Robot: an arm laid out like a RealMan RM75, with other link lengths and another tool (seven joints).
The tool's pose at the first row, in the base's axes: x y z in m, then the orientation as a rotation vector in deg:
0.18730, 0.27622, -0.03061, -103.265, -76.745, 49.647
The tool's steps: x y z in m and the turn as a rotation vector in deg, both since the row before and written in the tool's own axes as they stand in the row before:
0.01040, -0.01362, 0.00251, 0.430, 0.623, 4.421
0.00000, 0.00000, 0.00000, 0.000, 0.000, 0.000
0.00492, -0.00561, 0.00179, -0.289, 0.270, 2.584
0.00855, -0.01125, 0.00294, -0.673, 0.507, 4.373
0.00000, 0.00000, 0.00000, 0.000, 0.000, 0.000
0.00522, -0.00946, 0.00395, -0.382, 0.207, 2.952
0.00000, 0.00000, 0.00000, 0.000, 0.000, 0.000
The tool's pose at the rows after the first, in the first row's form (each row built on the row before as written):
0.18103, 0.28942, -0.02132, -106.614, -72.499, 51.575
0.18103, 0.28942, -0.02132, -106.614, -72.499, 51.575
0.17833, 0.29592, -0.01826, -108.924, -70.374, 52.520
0.17341, 0.30797, -0.01203, -112.929, -66.762, 53.949
0.17341, 0.30797, -0.01203, -112.929, -66.762, 53.949
0.16782, 0.31707, -0.00774, -115.497, -64.270, 55.066
0.16782, 0.31707, -0.00774, -115.497, -64.270, 55.066

